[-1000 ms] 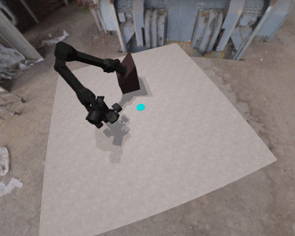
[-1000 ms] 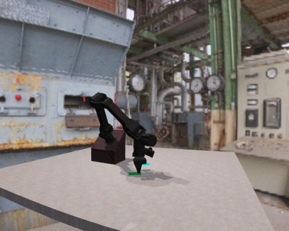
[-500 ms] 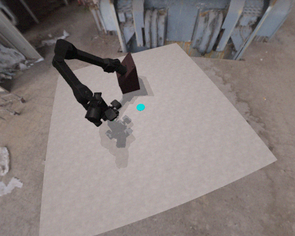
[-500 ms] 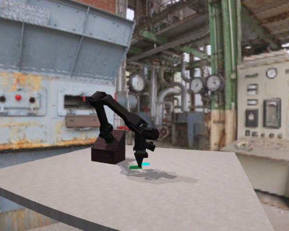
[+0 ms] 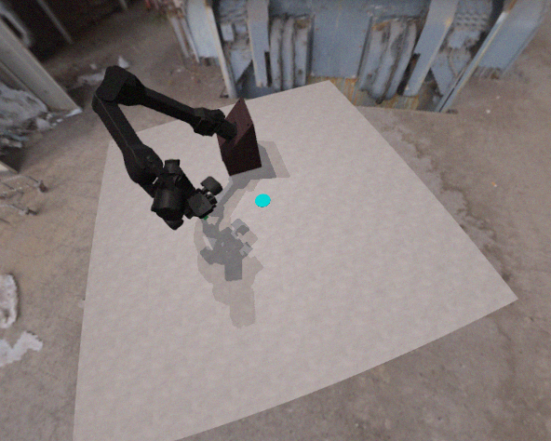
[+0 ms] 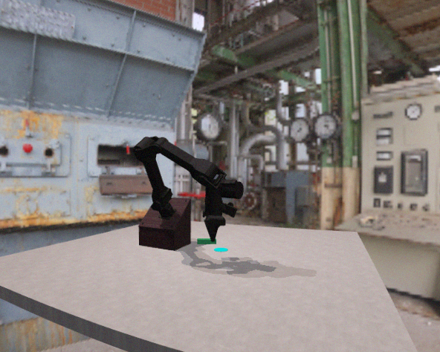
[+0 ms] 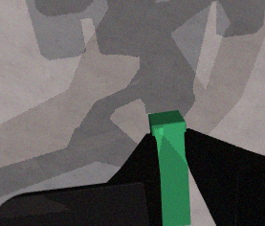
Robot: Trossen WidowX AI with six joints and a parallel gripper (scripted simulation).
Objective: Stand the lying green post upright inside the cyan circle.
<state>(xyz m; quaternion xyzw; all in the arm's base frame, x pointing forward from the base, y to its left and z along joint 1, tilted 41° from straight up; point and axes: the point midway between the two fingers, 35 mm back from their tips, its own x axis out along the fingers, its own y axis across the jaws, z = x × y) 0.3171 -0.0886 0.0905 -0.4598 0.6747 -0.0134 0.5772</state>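
My gripper tip is 20 cm to the right of the cyan circle, 9 cm above it and 8 cm past it. Also, from my gripper tip: green post 2 cm behind, 1 cm to the right.
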